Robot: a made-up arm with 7 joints.
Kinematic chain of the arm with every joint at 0, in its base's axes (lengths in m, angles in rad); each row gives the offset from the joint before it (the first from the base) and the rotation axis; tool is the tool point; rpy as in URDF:
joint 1: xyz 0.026 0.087 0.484 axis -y
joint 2: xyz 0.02 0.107 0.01 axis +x
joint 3: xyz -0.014 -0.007 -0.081 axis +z
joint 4: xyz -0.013 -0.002 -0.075 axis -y
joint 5: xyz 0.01 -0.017 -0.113 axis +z
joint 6: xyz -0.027 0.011 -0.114 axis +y
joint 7: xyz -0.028 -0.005 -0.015 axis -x
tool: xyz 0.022 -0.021 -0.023 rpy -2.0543 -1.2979 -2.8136
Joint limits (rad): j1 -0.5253..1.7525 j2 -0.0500..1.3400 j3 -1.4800..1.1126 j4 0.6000..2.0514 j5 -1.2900..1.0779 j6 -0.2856..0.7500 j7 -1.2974..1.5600
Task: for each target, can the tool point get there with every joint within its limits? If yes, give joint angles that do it. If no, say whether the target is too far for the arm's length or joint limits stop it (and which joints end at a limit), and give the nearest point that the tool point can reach.
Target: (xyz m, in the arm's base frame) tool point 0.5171 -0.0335 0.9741
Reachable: no: too far | nearest point 0.3249 0.0877 0.7137 | short by 0.346 m
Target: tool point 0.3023 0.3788 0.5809
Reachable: yes | joints 0.9398 0.8183 0.1882 1.3127 0.1588 0.3434 -0.0775
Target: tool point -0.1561 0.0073 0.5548
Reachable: no: joint limits stop it (at a limit: joint 1, joint 3, joint 4, joint 5, joint 6) | nearest point -0.0356 -0.0207 0.4780 | short by 0.146 m
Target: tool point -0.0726 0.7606 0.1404
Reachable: no: too far | nearest point -0.0320 0.5439 0.2746 | short by 0.258 m
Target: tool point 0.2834 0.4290 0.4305
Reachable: yes | joints 0.4202 1.0800 0.1777 1.0368 0.7395 0.2658 0.5573
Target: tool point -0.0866 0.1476 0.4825
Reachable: no: joint limits stop it (at a limit: joint 1, joint 3, joint 4, joint 5, joint 6) | nearest point -0.0774 0.0849 0.3713 | short by 0.128 m
